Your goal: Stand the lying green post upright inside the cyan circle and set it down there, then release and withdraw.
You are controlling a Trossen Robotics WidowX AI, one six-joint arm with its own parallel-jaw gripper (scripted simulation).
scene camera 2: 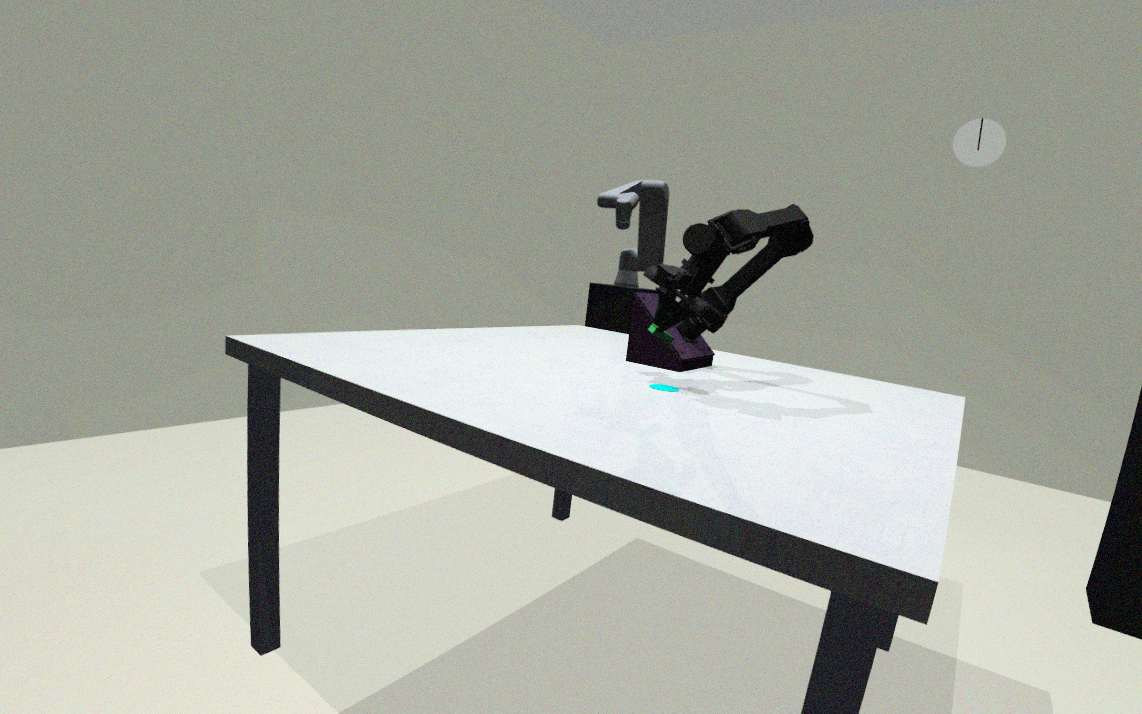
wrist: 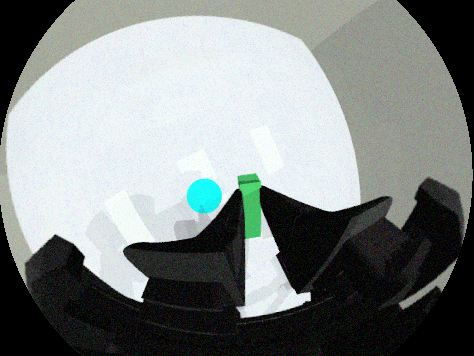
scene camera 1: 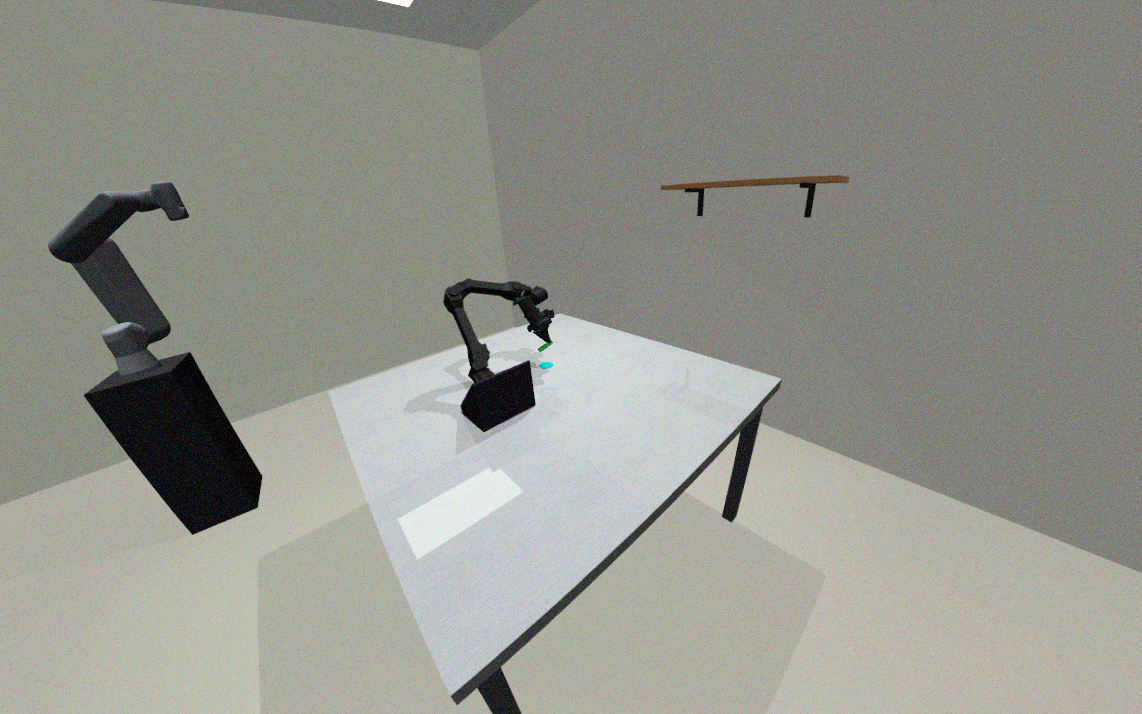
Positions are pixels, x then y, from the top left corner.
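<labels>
My gripper (scene camera 2: 656,329): holding a green post (wrist: 249,184).
</labels>
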